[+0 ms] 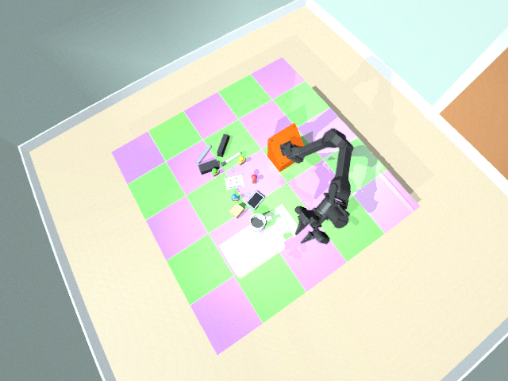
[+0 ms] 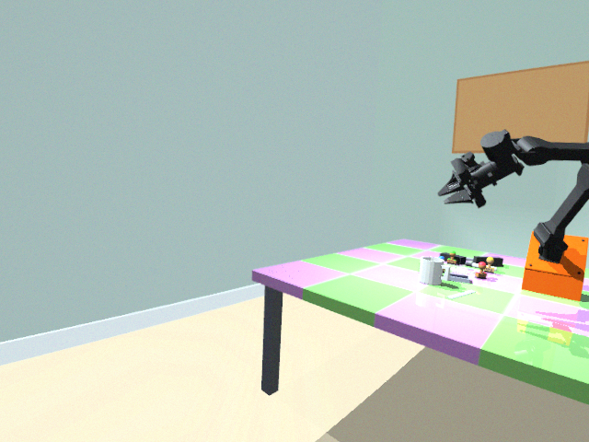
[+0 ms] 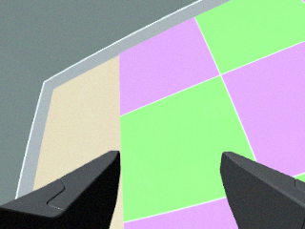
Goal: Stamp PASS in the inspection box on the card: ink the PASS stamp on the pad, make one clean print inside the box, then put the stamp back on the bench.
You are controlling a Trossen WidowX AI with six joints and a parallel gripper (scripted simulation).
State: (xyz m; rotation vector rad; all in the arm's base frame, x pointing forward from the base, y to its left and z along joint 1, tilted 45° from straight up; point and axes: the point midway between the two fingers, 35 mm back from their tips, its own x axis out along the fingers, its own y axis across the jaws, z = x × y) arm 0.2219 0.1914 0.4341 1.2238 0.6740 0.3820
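Now: the dark slab 170 mm ahead of my gripper tip, 620 mm to the right of it and 290 mm below it. Round my gripper tip: dark ink pad 40 mm ahead, 310 mm to the right, 300 mm below; then white mug 70 mm ahead, 190 mm to the right, 270 mm below; then tan block 150 mm ahead, 310 mm to the right, 290 mm below.
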